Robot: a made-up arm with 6 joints.
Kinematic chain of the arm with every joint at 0, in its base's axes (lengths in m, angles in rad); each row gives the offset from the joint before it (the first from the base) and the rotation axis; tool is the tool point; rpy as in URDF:
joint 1: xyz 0 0 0.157 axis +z
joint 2: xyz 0 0 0 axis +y
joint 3: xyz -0.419 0 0.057 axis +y
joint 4: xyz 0.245 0 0.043 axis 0.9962 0 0.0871
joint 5: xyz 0 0 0 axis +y
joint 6: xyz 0.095 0 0.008 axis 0.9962 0 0.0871
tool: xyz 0 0 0 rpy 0 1.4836 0
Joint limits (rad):
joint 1: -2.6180..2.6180
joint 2: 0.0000..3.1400
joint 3: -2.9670..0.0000
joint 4: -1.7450..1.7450
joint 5: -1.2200..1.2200
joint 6: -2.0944..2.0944
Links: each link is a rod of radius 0.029 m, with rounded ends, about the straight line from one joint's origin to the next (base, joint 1, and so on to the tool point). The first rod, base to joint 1, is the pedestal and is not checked.
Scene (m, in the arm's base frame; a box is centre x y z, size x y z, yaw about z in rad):
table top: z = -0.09
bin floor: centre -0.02 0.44 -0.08 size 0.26 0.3 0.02 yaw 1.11
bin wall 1: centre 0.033 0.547 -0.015 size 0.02 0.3 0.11 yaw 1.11
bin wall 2: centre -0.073 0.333 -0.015 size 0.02 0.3 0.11 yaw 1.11
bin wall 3: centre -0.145 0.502 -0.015 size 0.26 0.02 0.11 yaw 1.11
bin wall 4: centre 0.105 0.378 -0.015 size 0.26 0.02 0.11 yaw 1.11
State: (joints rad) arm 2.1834 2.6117 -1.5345 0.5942 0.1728 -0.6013
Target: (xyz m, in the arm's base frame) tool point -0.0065 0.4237 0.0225
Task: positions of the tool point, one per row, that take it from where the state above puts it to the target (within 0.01 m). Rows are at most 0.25 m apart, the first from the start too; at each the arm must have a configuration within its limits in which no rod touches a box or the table.
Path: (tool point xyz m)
1: -0.3838 0.4589 0.1981
2: -0.3937 0.4087 0.3588
3: -0.3654 0.3298 0.5068
4: -0.2958 0.2338 0.6291
5: -0.2994 0.3692 0.4731
6: -0.2252 0.4592 0.3045
7: -0.1127 0.4766 0.1480
8: -0.0065 0.4237 0.0225

